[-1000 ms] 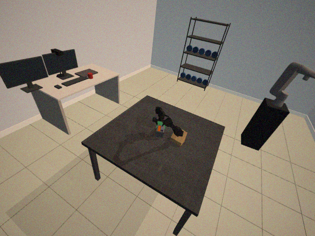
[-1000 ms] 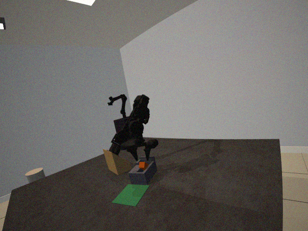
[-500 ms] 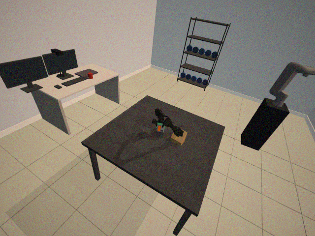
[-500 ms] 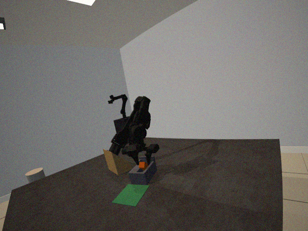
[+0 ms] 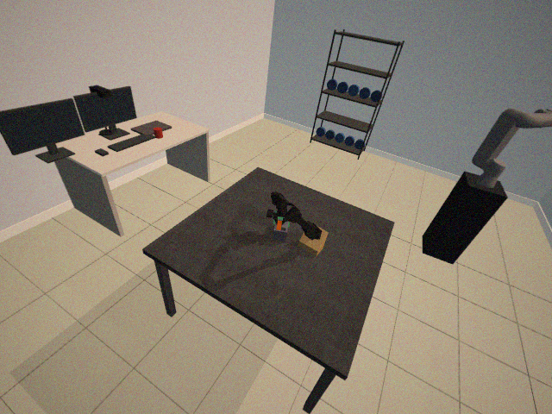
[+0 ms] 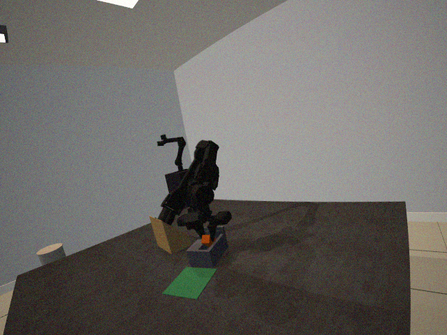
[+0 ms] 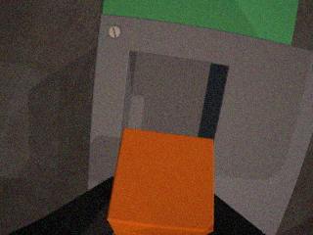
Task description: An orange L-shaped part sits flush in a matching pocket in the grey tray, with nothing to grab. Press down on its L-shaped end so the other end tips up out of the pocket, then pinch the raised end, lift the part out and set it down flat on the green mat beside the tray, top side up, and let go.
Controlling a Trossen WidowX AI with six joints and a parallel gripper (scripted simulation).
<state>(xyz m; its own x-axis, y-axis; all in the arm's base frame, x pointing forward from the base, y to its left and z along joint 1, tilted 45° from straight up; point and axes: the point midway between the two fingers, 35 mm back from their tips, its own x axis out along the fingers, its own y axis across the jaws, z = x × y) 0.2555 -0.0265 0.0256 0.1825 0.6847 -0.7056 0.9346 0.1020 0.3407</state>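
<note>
Right now my gripper tip is 30 mm past the orange L-shaped part, 30 mm to the right of it and 30 mm above it. Also, from my gripper tip: green mat 30 mm ahead, 140 mm to the right, 80 mm below.
</note>
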